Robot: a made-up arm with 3 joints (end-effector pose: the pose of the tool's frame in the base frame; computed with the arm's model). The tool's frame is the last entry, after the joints. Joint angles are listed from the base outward.
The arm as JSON. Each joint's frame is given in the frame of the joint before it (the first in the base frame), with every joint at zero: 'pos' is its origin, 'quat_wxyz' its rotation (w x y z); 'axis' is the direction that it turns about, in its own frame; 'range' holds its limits. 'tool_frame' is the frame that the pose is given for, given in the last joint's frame.
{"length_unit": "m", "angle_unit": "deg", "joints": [
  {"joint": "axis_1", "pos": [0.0, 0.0, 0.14], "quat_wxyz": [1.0, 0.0, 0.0, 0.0], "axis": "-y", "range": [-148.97, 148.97]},
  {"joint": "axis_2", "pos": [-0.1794, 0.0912, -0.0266], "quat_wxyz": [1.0, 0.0, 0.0, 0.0], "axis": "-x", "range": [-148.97, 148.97]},
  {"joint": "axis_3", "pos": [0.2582, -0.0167, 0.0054], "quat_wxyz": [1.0, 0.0, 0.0, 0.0], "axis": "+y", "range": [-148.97, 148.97]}
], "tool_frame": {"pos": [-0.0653, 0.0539, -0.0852], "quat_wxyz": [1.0, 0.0, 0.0, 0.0]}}
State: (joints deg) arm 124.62 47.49 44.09
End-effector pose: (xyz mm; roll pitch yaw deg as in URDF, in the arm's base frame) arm 65.8 108.7 152.1 54.67 -59.11 -92.36
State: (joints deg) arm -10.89 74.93 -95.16
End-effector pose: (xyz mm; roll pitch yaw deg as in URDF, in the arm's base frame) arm 152.1 50.7 33.3 -80.12 -15.74 92.35
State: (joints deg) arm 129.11 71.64 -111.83
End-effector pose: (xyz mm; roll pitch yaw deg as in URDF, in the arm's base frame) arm -61.1 80.6 325.1 137.19 28.23 89.50
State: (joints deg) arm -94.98 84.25 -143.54
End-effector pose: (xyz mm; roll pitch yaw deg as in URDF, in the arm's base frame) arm -75.7 129.9 -36.0 8.20 -52.76 77.68
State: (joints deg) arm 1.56 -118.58 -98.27
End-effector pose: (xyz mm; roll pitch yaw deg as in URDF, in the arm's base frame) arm 171.7 114.6 173.2 87.27 28.50 -98.57
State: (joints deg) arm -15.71 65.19 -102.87
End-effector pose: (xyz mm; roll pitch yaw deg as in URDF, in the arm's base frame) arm 149.0 71.2 18.3 -78.74 -27.01 96.68
